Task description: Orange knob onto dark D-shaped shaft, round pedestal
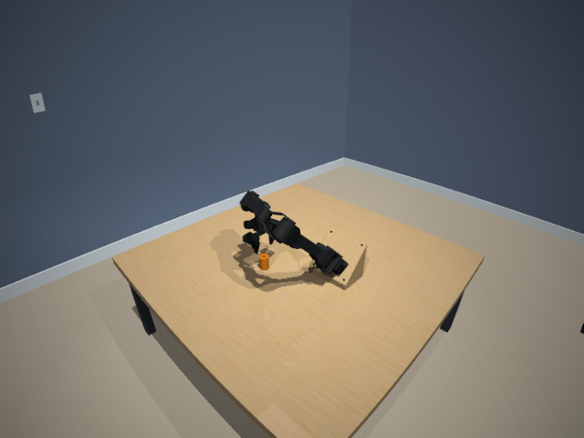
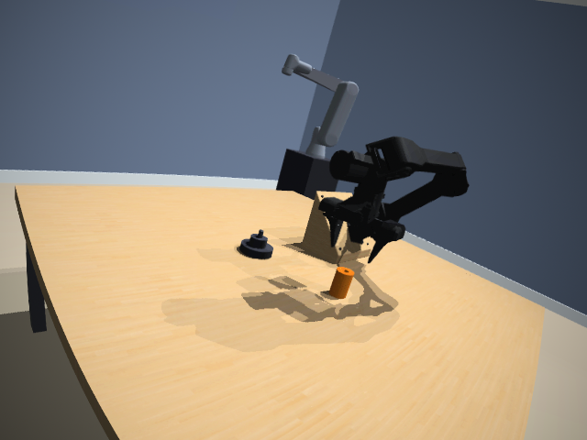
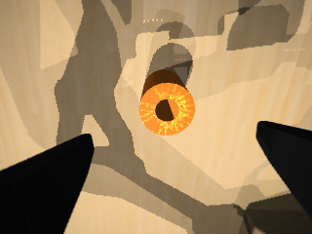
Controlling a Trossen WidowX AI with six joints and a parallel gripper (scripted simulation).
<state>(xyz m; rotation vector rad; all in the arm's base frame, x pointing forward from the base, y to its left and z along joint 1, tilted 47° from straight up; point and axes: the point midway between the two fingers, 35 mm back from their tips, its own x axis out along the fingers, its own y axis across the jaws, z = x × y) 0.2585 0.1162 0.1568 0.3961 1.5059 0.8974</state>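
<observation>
The orange knob is 7 cm below my gripper tip. Also, from my gripper tip: dark round pedestal 23 cm to the right, 7 cm below, 6 cm ahead.
</observation>
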